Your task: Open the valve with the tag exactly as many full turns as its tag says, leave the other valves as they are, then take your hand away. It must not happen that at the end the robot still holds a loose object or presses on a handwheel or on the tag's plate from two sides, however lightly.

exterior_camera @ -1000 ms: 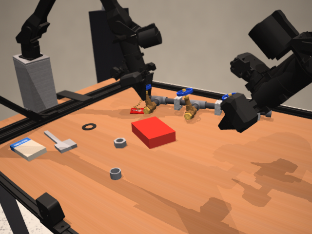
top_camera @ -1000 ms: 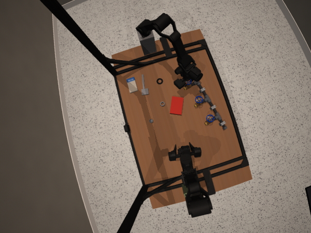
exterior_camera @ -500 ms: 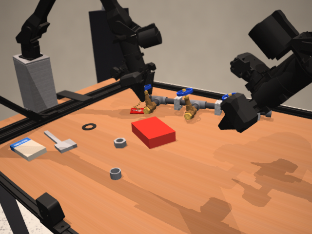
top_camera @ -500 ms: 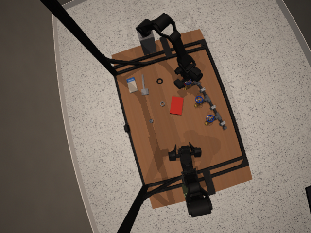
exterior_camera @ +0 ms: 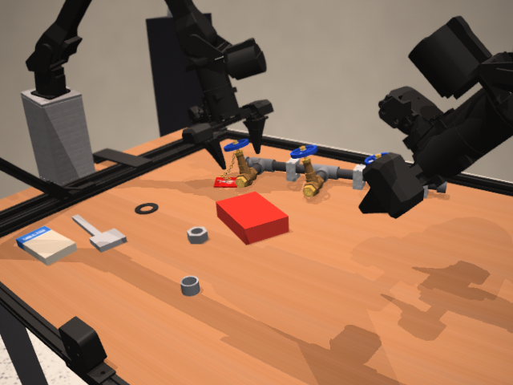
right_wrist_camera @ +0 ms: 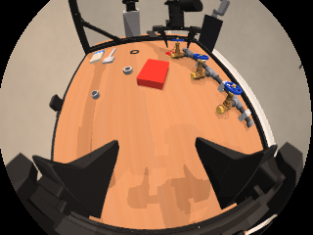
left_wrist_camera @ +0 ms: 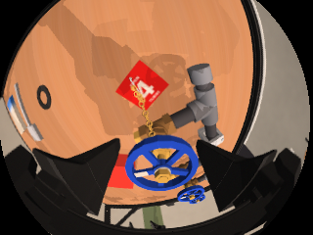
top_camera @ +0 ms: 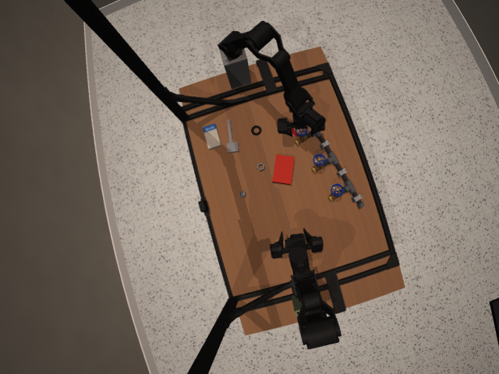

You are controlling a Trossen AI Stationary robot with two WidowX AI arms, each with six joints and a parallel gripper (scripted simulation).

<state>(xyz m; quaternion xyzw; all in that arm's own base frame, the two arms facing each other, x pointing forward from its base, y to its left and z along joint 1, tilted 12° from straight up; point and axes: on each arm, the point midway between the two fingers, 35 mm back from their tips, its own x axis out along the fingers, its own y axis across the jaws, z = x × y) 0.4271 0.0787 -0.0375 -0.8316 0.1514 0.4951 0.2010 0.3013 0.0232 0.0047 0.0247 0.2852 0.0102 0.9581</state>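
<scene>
The red tag lies 1 cm behind my left hand, 4 cm to the left of it and 9 cm below it. Also, from my left hand: box 38 cm behind, 12 cm to the left, 8 cm below; then red block 11 cm behind, 12 cm to the right, 8 cm below; then grey t-shaped piece 30 cm behind, 8 cm to the left, 9 cm below.
</scene>
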